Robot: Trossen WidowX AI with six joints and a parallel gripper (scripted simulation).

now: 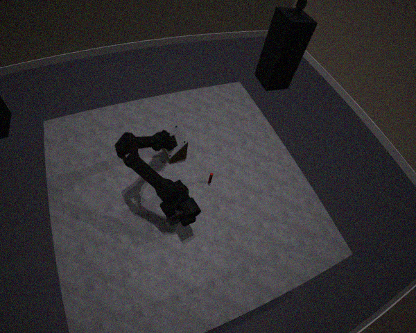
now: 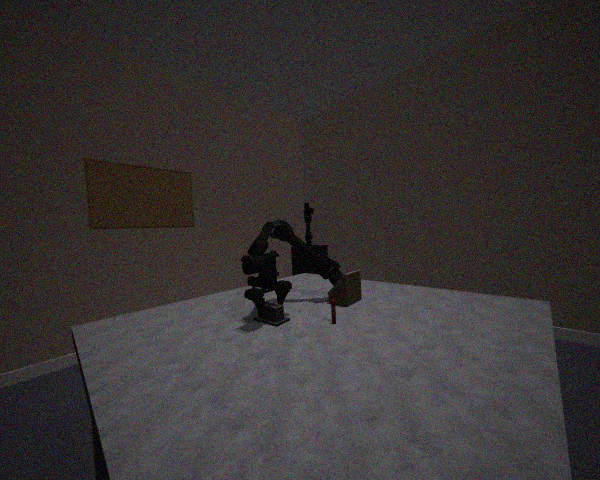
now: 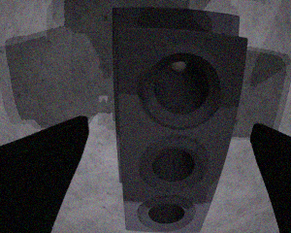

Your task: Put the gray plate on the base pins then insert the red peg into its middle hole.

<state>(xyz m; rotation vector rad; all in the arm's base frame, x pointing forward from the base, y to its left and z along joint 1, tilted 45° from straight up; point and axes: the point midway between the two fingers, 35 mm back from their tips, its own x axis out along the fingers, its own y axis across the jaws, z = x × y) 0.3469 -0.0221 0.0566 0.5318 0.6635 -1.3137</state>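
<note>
Right now my gripper tip is 2 cm below the gray plate. From my gripper tip the other things lie so: red peg 19 cm to the left, 12 cm behind, 1 cm above.
</note>
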